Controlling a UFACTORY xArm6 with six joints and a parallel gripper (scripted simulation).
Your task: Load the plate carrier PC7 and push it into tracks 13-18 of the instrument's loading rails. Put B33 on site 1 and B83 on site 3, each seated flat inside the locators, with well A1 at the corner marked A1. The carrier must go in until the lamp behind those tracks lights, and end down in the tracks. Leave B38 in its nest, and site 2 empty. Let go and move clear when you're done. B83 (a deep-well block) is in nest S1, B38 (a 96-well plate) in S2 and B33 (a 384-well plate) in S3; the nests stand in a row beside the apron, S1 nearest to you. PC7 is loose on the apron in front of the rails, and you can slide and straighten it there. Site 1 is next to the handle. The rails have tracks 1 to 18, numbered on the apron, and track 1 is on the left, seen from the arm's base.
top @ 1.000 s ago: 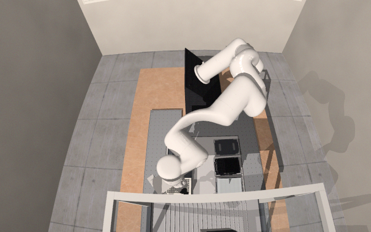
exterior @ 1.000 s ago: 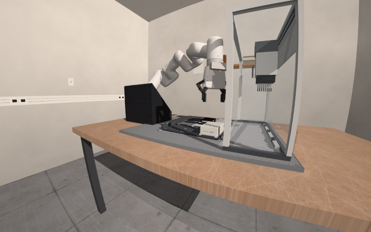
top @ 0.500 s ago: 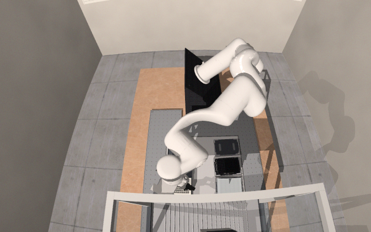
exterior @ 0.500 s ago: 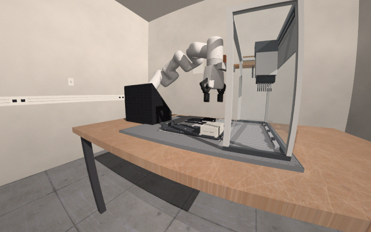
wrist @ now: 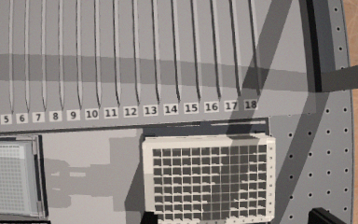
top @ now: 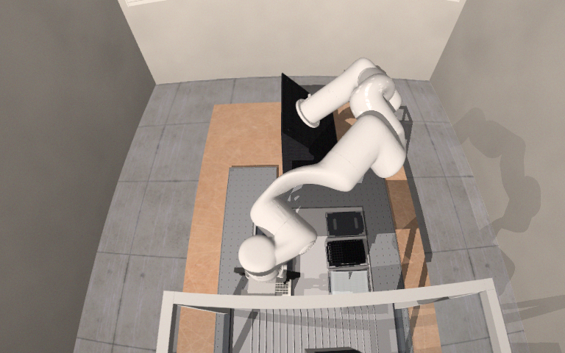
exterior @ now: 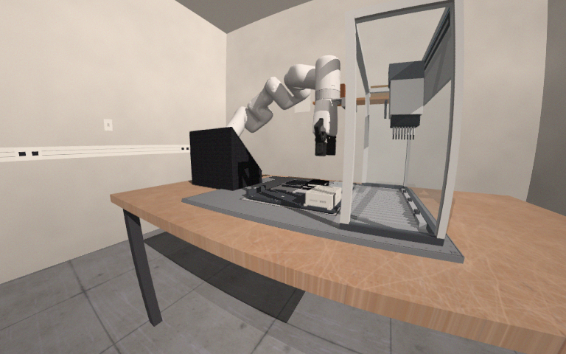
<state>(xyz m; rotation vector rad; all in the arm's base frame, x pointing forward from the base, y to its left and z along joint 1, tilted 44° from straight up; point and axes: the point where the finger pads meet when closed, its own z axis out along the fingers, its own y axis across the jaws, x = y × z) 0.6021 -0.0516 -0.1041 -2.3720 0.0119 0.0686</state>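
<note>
Right now my hand is 260 mm to the right of the nest S3, 160 mm above it and 10 mm past it. From my hand the other things lie so: post: 140 mm to the right, 100 mm ahead, 80 mm above; black plate B38: 250 mm to the left, 150 mm below, 120 mm behind; plate carrier PC7: 150 mm below, 110 mm behind.
</note>
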